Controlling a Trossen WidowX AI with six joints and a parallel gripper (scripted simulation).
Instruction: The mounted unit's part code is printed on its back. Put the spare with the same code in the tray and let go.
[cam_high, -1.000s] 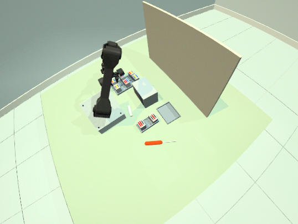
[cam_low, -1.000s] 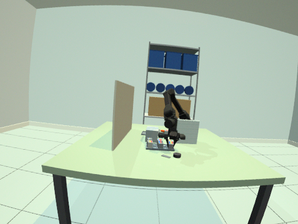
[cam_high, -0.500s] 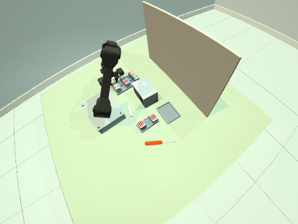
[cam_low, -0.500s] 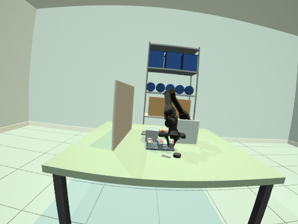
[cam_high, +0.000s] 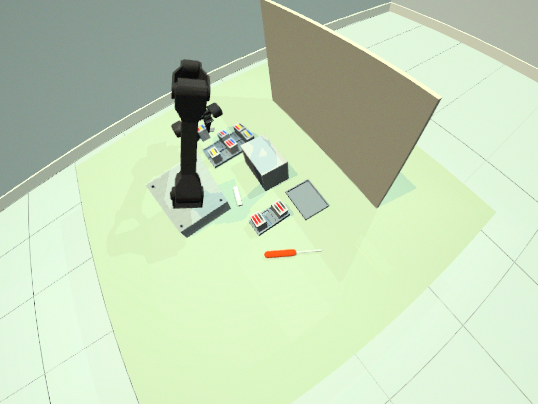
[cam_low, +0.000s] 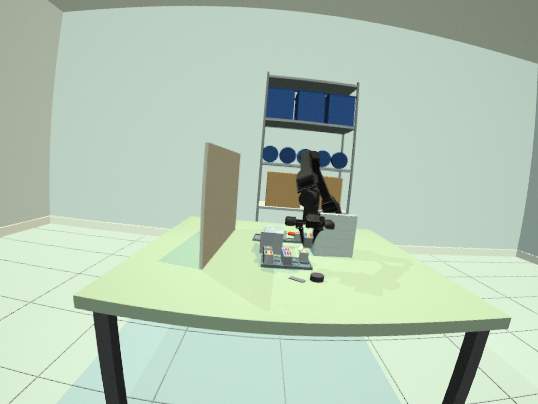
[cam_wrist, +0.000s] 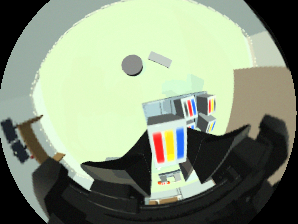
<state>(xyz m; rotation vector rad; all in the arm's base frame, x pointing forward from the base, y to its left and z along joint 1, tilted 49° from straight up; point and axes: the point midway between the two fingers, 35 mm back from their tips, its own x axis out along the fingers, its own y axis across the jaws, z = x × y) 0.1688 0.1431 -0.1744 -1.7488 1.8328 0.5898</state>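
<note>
Right now the flat grey tray is 420 mm to the right of my gripper tip, 150 mm ahead of it and 90 mm below it. From my gripper tip the other things lie so: black puck 120 mm to the left, 90 mm below, 20 mm behind; grey bar 130 mm to the left, 100 mm below, 50 mm ahead; grey box 220 mm to the right, 120 mm ahead, 50 mm below.
</note>
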